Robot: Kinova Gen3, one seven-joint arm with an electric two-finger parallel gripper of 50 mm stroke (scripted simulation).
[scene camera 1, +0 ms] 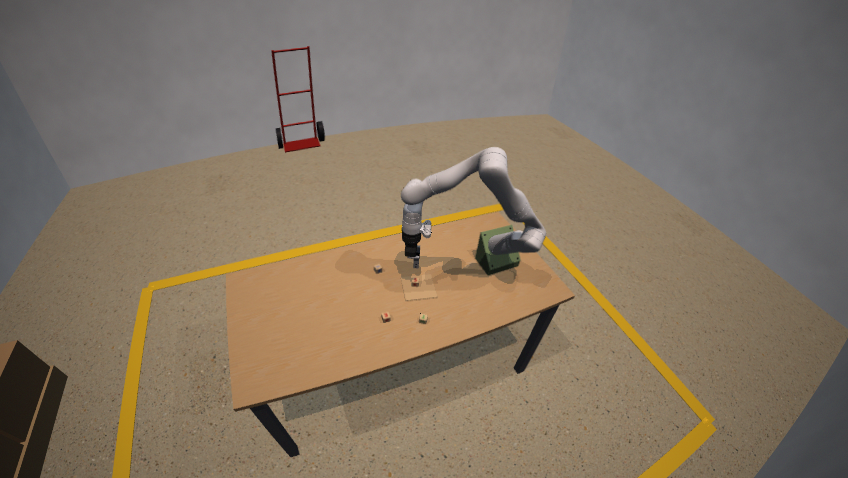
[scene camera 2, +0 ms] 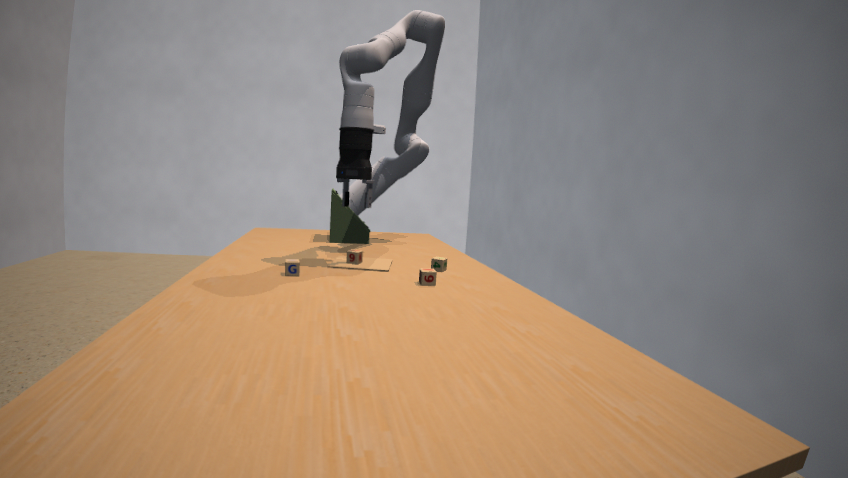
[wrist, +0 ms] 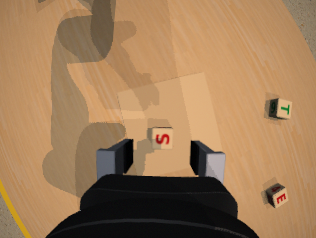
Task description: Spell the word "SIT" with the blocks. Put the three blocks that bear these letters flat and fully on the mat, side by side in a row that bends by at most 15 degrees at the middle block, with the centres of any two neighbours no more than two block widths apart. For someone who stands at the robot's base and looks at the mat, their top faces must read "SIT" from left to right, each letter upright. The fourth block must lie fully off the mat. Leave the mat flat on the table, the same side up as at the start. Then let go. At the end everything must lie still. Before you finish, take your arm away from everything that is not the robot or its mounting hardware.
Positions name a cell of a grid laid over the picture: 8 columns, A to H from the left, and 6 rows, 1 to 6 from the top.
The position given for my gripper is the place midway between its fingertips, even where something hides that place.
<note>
In view: my gripper (scene camera 2: D3) and a mat (scene camera 1: E4).
The mat also shows in the wrist view (wrist: E3). My gripper shows as well in the wrist view (wrist: E4).
</note>
